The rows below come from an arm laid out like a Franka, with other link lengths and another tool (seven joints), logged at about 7 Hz.
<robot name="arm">
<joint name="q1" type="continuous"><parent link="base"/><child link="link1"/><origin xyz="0.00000 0.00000 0.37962" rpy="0.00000 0.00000 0.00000"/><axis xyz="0 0 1"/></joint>
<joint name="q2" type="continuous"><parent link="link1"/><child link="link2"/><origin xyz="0.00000 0.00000 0.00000" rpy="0.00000 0.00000 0.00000"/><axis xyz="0 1 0"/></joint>
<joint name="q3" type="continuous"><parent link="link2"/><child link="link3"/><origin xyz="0.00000 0.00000 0.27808" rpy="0.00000 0.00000 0.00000"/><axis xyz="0 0 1"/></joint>
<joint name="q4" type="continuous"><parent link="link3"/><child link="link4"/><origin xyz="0.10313 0.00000 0.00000" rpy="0.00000 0.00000 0.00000"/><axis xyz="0 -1 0"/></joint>
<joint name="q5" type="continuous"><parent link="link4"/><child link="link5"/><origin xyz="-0.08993 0.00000 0.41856" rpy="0.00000 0.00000 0.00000"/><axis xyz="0 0 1"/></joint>
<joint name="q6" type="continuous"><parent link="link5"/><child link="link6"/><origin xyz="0.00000 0.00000 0.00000" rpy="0.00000 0.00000 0.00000"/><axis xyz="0 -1 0"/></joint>
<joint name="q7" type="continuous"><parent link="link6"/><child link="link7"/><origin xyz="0.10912 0.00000 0.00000" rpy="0.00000 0.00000 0.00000"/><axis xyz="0 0 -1"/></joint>
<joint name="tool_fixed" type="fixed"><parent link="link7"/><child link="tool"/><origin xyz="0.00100 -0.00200 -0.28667" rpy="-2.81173 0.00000 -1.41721"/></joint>
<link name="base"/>
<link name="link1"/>
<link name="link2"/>
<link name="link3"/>
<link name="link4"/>
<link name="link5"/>
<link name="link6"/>
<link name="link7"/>
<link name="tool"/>
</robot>
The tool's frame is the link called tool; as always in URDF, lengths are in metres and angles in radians. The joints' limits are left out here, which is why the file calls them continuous.
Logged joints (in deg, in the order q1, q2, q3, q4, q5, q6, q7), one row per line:
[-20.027 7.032 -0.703 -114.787 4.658 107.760 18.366]
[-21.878 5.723 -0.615 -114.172 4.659 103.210 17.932]
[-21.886 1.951 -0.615 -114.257 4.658 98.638 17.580]
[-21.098 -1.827 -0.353 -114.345 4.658 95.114 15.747]
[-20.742 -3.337 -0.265 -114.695 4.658 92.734 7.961]
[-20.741 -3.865 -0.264 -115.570 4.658 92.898 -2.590]
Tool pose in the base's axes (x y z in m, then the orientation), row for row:
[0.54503 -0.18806 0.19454 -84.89 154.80 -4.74]
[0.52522 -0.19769 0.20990 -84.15 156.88 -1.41]
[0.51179 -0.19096 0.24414 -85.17 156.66 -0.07]
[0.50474 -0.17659 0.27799 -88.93 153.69 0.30]
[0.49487 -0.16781 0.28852 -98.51 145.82 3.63]
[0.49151 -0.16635 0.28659 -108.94 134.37 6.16]
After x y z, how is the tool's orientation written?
As a rotation vector, in degrees.
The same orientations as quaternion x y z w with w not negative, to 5 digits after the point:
[-0.48045 0.87611 -0.02683 0.02956]
[-0.47260 0.88107 -0.00792 0.01719]
[-0.47759 0.87846 -0.00039 0.01470]
[-0.50072 0.86535 0.00169 0.02125]
[-0.55933 0.82796 0.02061 0.03478]
[-0.62823 0.77488 0.03552 0.06024]

